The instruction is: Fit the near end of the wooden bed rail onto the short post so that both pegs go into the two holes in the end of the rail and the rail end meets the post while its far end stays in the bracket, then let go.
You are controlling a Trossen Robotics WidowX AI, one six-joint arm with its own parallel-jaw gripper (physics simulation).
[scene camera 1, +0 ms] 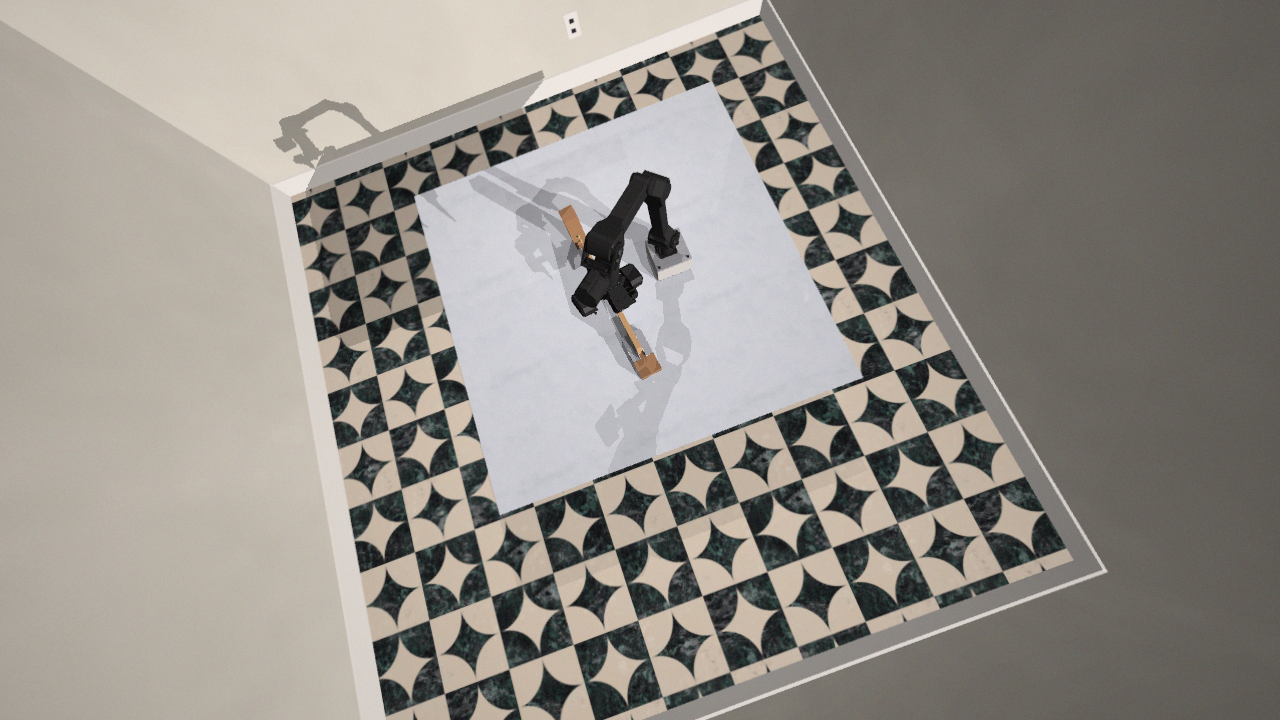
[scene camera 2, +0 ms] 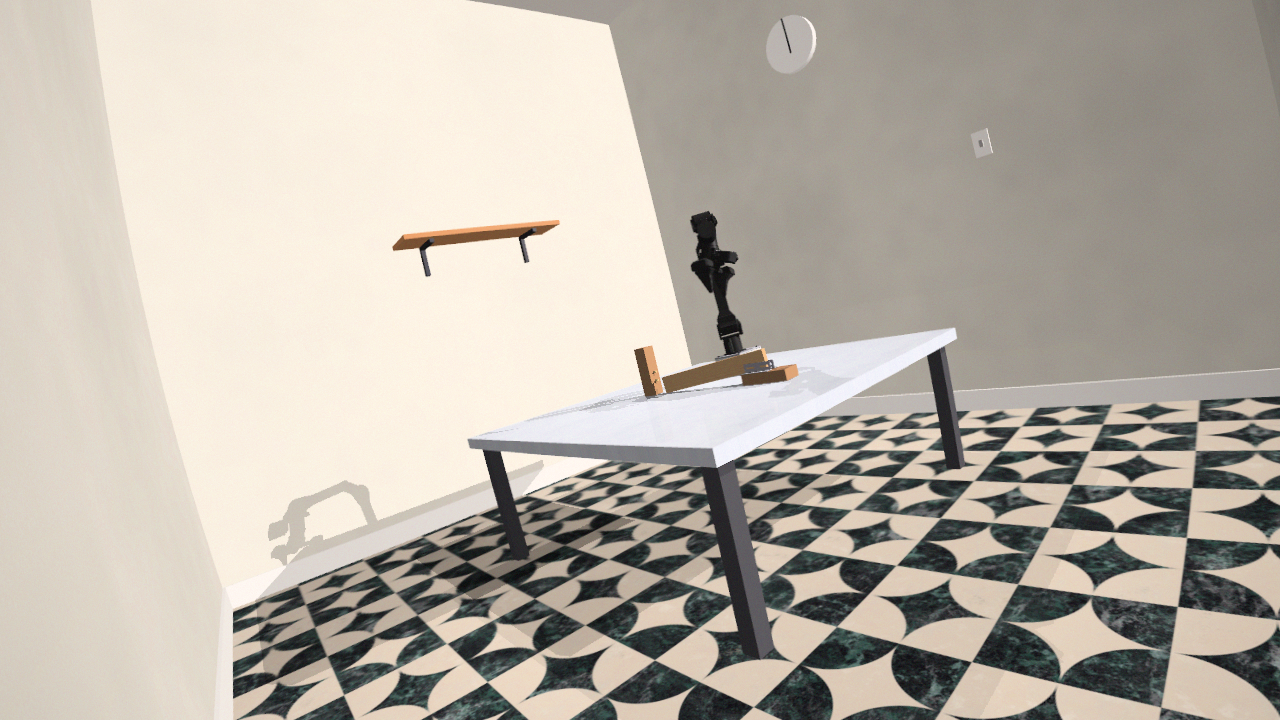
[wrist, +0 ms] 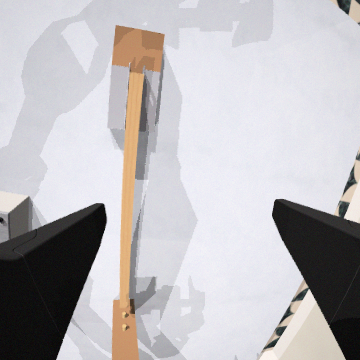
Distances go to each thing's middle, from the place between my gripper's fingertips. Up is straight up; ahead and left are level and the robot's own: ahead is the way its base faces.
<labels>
Now: hand 4 cm past the bracket (wrist: pixel 119 75), 7 cm to the right of it and 26 cm above it. From my hand the other things lie so: wooden bed rail (scene camera 2: pixel 733 366) 1 cm behind, 12 cm to the right, 25 cm below.
</labels>
